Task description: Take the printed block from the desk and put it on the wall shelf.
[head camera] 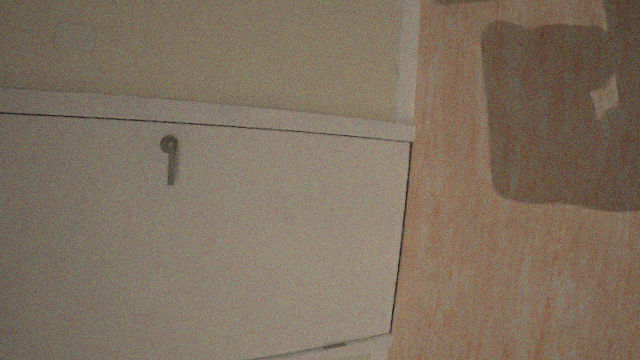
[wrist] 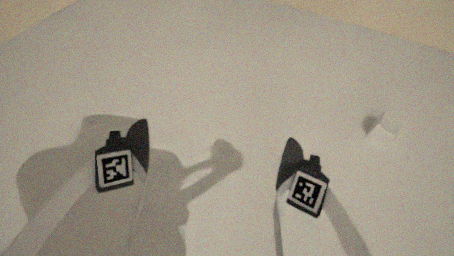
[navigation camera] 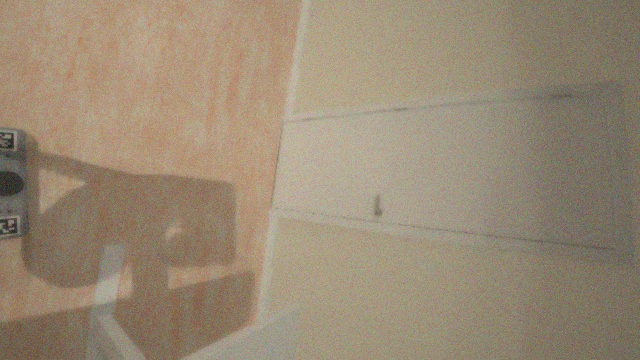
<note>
In view: the gripper (wrist: 216, 147), a white door (head camera: 138, 221) and a white desk (wrist: 222, 94).
</note>
